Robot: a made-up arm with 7 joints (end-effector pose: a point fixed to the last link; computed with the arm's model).
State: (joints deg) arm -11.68 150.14 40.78 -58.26 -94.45 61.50 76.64
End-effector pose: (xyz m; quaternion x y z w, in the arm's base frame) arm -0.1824 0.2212 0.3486 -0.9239 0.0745 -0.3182 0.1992
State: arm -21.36 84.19 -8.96 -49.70 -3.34 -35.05 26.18
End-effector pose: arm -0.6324 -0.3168 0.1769 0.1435 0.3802 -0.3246 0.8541
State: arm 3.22 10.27 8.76 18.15 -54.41 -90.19 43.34
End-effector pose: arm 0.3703 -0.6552 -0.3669 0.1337 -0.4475 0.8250 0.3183
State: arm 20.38 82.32 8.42 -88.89 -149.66 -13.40 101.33
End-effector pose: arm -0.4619 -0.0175 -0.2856 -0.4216 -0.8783 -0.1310 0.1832
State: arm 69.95 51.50 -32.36 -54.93 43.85 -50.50 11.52
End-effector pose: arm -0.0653 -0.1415 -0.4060 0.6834 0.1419 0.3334 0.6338
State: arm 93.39 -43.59 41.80 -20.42 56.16 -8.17 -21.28
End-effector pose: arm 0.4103 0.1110 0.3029 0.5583 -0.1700 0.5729 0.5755
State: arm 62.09 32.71 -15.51 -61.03 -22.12 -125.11 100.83
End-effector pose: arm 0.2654 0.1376 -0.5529 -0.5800 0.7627 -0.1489 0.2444
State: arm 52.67 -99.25 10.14 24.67 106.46 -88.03 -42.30
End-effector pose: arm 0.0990 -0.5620 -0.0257 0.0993 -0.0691 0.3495 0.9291
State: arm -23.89 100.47 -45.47 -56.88 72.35 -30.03 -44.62
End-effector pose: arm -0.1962 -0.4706 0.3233 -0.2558 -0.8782 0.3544 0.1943
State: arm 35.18 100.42 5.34 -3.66 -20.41 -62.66 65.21
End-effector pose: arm -0.5195 -0.4607 -0.3393 0.7352 -0.1083 0.1013 0.6614
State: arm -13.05 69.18 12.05 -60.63 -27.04 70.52 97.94
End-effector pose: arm -0.4438 -0.0557 -0.1989 -0.6880 0.0875 -0.5615 0.4513
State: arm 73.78 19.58 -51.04 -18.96 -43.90 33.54 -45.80
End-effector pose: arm 0.4743 -0.3919 -0.1746 0.4765 -0.2330 -0.0517 0.8462
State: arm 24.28 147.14 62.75 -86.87 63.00 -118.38 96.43
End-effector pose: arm 0.2201 0.2054 0.6732 -0.2928 -0.1544 -0.9426 0.0450
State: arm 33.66 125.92 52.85 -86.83 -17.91 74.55 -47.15
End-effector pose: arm -0.2020 0.2836 0.4372 0.0016 -0.3905 0.6484 0.6535
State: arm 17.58 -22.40 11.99 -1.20 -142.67 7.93 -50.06
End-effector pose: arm 0.4890 -0.3276 -0.0362 0.0964 -0.8360 0.2728 0.4663
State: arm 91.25 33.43 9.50 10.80 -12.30 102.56 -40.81
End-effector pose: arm 0.4103 0.2188 -0.0558 0.7042 0.4788 -0.1956 0.4864
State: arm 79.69 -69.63 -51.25 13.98 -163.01 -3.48 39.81
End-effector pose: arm -0.2241 -0.5908 0.0468 0.6586 0.5102 -0.3689 0.4122
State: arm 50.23 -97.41 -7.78 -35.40 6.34 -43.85 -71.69
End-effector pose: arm 0.5733 -0.5792 0.2517 -0.0085 -0.4969 0.0964 0.8624
